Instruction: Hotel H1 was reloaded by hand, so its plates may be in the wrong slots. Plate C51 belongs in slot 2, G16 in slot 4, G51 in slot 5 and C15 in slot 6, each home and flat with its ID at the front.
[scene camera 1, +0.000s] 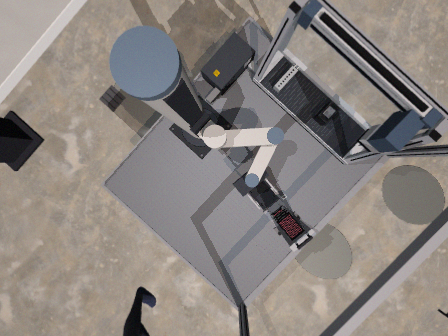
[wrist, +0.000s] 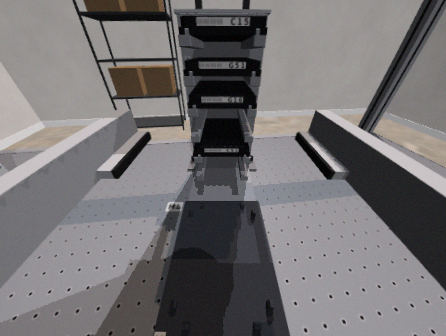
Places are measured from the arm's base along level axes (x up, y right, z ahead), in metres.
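Pixels of known places: gripper, fingertip midpoint: (scene camera 1: 268, 201) (wrist: 223, 123).
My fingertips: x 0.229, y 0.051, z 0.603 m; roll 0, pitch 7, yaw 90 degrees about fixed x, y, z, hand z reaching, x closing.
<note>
Behind a point stands the place of what it marks.
Hotel H1 (scene camera 1: 301, 241) {x 0.322, y 0.089, z 0.839 m} (wrist: 260, 12) {x 0.319, y 0.135, z 0.817 m} stands upright ahead of the gripper, front facing it. In the wrist view, plate C15 (wrist: 222, 21) {x 0.293, y 0.062, z 0.698 m} is at the top, G51 (wrist: 222, 65) {x 0.257, y 0.062, z 0.698 m} below it, then G16 (wrist: 222, 100) {x 0.221, y 0.062, z 0.698 m}. Below G16 is a slot with bare rails, then C51 (wrist: 221, 150) {x 0.151, y 0.061, z 0.698 m}, with bare rails under it. The four IDs face front and the plates look level; their rear seating is hidden. This matches slots 6, 5, 4 and 2, counted from the bottom. My gripper (scene camera 1: 275, 205) {x 0.229, y 0.051, z 0.603 m} (wrist: 223, 123) {x 0.229, y 0.051, z 0.603 m} is open and empty, short of the hotel, its fingers spread wider than the plates.
A dark flat platform (wrist: 220, 235) {x 0.073, y 0.049, z 0.609 m} with small pegs lies low before the hotel, beside the H1 label (wrist: 174, 206) {x 0.013, y -0.035, z 0.717 m}. A gantry frame with a black deck (scene camera 1: 305, 97) {x 0.062, y -0.578, z 0.373 m} stands at the upper right, and a dark box instrument (scene camera 1: 230, 60) {x 0.128, y -0.411, z -0.109 m} near the arm column (scene camera 1: 145, 62) {x 0.895, y -0.001, z 0.003 m}.
</note>
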